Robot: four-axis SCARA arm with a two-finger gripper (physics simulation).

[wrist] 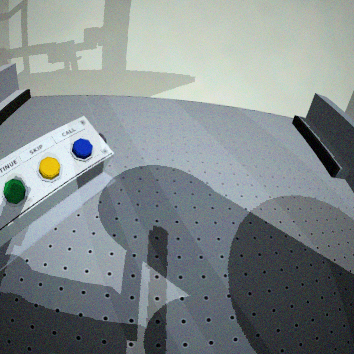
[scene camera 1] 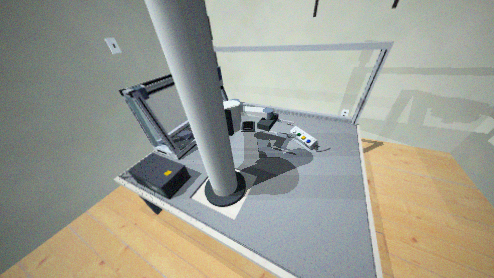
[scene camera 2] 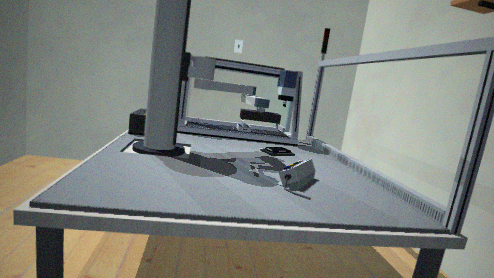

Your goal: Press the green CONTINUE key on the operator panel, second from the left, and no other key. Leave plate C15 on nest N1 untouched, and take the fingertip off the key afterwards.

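Places are measured from the arm's base along level axes (x ahead, y left, z up), in millimetres.
Pixels of known places: gripper, fingertip midpoint: [wrist: 162, 80] [scene camera 1: 290, 129] [scene camera 2: 264, 128]; arm's base, link origin: [scene camera 1: 225, 187] [scene camera 2: 158, 150].
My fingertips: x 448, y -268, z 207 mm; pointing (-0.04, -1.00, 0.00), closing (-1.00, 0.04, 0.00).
Note:
Ahead of a thing's pixels: the offset from my fingertips to its middle. "spot": to the spot under its first point.
The operator panel {151 mm ahead, 75 mm right, 152 mm down} [scene camera 1: 312, 146] [scene camera 2: 298, 174] [wrist: 66, 157] is a white slanted box on the table. Its green CONTINUE key {148 mm ahead, 42 mm right, 130 mm down} [scene camera 1: 299, 134] [wrist: 15, 191] shows at the left edge of the wrist view, with the label partly cut off. The yellow SKIP key {118 mm ahead, 82 mm right, 130 mm down} [wrist: 49, 168] and the blue CALL key {88 mm ahead, 122 mm right, 130 mm down} [wrist: 82, 148] are to its right. My gripper [wrist: 162, 80] is open and empty, its fingers wide apart, above the table beside the panel and touching no key that shows. A black square holder {194 mm ahead, 426 mm left, 175 mm down} [scene camera 1: 248, 126] [scene camera 2: 277, 150] lies beyond the panel; whether it is nest N1, and plate C15, I cannot tell.
The thick arm column [scene camera 1: 197, 90] [scene camera 2: 166, 75] stands on the table. A dark box {spot: 594 mm back, 606 mm left, 79 mm down} [scene camera 1: 159, 174] [scene camera 2: 137, 121] is near it. A framed unit [scene camera 1: 146, 116] [scene camera 2: 298, 107] stands at the far end. A framed clear guard [scene camera 1: 305, 46] [scene camera 2: 410, 54] runs along one edge. A cable leaves the panel.

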